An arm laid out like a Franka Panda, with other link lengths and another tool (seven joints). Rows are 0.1 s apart.
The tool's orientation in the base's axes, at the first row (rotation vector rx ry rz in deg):
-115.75, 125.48, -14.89
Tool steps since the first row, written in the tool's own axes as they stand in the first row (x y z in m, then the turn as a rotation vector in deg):
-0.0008, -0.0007, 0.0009, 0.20, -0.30, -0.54
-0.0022, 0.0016, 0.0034, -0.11, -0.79, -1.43
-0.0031, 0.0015, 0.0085, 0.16, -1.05, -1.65
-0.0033, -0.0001, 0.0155, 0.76, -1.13, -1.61
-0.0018, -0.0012, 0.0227, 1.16, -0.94, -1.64
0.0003, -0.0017, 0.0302, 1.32, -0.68, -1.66
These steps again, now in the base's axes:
0.0009, 0.0007, -0.0007, 0.15, -0.21, 0.60
-0.0006, 0.0022, -0.0037, 0.45, 0.08, 1.57
0.0007, 0.0030, -0.0086, 0.63, -0.20, 1.85
0.0039, 0.0029, -0.0151, 0.67, -0.80, 1.83
0.0065, 0.0011, -0.0218, 0.45, -1.19, 1.82
0.0085, -0.0012, -0.0290, 0.18, -1.33, 1.78

